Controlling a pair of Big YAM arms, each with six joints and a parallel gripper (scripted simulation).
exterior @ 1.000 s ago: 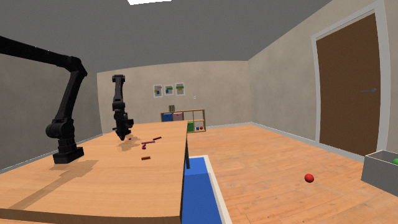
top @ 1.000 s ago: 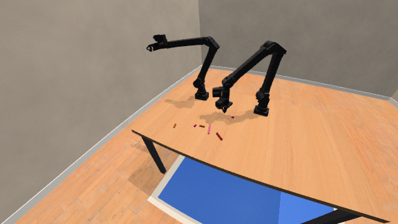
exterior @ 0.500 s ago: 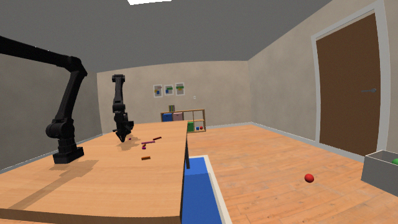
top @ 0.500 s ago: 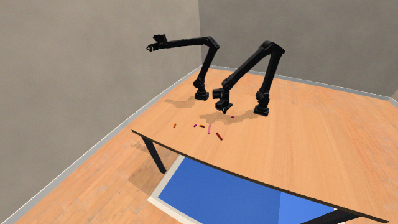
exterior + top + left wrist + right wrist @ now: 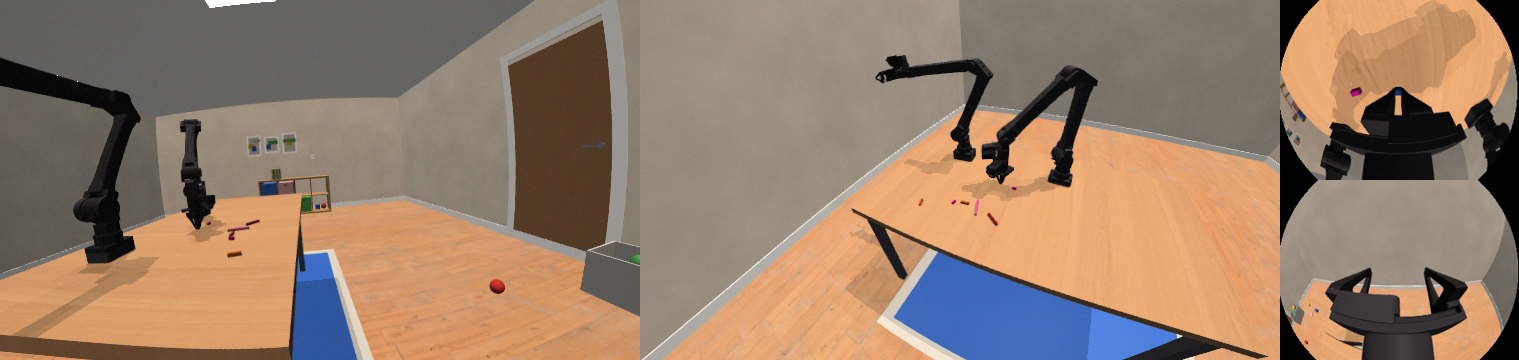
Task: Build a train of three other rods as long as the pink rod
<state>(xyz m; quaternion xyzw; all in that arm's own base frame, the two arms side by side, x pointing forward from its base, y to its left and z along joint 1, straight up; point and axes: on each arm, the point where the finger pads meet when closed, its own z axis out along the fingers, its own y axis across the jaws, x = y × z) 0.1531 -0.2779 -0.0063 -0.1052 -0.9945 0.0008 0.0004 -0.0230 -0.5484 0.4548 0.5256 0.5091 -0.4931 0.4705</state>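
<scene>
Now: the tiny blue rod right at my left hand. From my left hand the other things lie so: red rod: 250 mm ahead, 60 mm to the left; pink rod: 210 mm ahead, 40 mm to the right.
</scene>
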